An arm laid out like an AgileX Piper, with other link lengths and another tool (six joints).
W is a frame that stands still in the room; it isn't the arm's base.
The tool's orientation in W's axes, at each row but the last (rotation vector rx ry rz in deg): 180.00, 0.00, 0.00; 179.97, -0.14, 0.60; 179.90, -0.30, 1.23; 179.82, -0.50, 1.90; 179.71, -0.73, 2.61; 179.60, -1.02, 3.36; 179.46, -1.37, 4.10; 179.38, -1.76, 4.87; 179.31, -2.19, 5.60; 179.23, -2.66, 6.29; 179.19, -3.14, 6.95
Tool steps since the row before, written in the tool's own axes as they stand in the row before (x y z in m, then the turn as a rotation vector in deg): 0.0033, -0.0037, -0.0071, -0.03, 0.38, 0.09; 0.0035, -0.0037, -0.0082, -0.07, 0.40, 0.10; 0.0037, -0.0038, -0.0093, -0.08, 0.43, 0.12; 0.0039, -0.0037, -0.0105, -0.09, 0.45, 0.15; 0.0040, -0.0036, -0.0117, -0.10, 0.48, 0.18; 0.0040, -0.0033, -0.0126, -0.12, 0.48, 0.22; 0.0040, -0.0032, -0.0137, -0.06, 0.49, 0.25; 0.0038, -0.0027, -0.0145, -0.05, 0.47, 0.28; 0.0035, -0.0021, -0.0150, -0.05, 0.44, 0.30; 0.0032, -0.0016, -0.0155, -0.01, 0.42, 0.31; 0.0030, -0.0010, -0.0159, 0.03, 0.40, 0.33
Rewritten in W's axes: 0.0033, 0.0037, 0.0071, -0.03, -0.38, -0.09; 0.0035, 0.0037, 0.0082, -0.07, -0.40, -0.10; 0.0036, 0.0038, 0.0093, -0.08, -0.43, -0.12; 0.0037, 0.0037, 0.0106, -0.09, -0.45, -0.15; 0.0037, 0.0036, 0.0118, -0.10, -0.48, -0.18; 0.0036, 0.0033, 0.0127, -0.12, -0.48, -0.22; 0.0034, 0.0033, 0.0138, -0.06, -0.49, -0.25; 0.0031, 0.0028, 0.0147, -0.04, -0.47, -0.28; 0.0026, 0.0022, 0.0152, -0.04, -0.44, -0.30; 0.0022, 0.0017, 0.0157, 0.00, -0.42, -0.31; 0.0018, 0.0011, 0.0161, 0.04, -0.40, -0.32
